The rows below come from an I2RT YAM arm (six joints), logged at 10 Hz.
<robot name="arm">
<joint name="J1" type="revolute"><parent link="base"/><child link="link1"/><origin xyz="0 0 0.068" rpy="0 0 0"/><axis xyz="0 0 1"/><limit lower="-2.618" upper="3.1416"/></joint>
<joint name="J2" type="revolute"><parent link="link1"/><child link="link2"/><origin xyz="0.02 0.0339 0.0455" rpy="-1.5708 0 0"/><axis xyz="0 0 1"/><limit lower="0" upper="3.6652"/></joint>
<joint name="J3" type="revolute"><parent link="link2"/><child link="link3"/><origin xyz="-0.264 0 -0.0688" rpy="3.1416 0 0"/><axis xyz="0 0 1"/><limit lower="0" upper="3.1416"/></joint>
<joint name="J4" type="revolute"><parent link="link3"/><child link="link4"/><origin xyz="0.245 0.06 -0.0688" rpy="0 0 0"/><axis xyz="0 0 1"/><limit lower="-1.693" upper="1.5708"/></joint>
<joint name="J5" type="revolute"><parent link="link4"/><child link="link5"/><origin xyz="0.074 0.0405 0.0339" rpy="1.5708 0 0"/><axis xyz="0 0 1"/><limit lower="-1.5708" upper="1.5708"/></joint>
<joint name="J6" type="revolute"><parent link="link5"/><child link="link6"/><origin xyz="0.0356 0 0.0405" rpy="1.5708 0 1.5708"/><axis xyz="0 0 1"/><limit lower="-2.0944" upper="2.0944"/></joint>
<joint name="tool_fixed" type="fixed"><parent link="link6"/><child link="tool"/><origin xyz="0 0 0" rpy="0 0 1.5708"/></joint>
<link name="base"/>
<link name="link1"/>
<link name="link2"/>
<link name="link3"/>
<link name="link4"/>
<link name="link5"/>
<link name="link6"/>
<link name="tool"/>
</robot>
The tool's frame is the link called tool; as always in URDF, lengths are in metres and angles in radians.
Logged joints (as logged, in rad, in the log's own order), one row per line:
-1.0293 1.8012 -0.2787 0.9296 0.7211 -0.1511
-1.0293 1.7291 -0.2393 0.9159 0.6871 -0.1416
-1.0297 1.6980 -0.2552 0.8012 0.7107 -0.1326
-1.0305 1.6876 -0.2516 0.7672 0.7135 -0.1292
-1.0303 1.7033 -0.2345 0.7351 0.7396 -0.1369
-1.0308 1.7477 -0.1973 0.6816 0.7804 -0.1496
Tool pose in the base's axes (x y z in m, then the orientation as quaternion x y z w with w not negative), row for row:
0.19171 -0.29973 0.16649 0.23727 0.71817 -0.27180 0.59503
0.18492 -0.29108 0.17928 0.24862 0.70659 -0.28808 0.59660
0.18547 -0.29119 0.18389 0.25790 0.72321 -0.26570 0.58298
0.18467 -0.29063 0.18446 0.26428 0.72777 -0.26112 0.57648
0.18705 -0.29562 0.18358 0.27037 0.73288 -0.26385 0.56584
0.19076 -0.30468 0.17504 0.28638 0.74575 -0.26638 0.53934
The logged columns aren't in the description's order. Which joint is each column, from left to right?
Columns, left to right: J1, J2, J5, J4, J3, J6.
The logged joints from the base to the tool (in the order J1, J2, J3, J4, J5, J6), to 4 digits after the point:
-1.0293 1.8012 0.7211 0.9296 -0.2787 -0.1511
-1.0293 1.7291 0.6871 0.9159 -0.2393 -0.1416
-1.0297 1.6980 0.7107 0.8012 -0.2552 -0.1326
-1.0305 1.6876 0.7135 0.7672 -0.2516 -0.1292
-1.0303 1.7033 0.7396 0.7351 -0.2345 -0.1369
-1.0308 1.7477 0.7804 0.6816 -0.1973 -0.1496

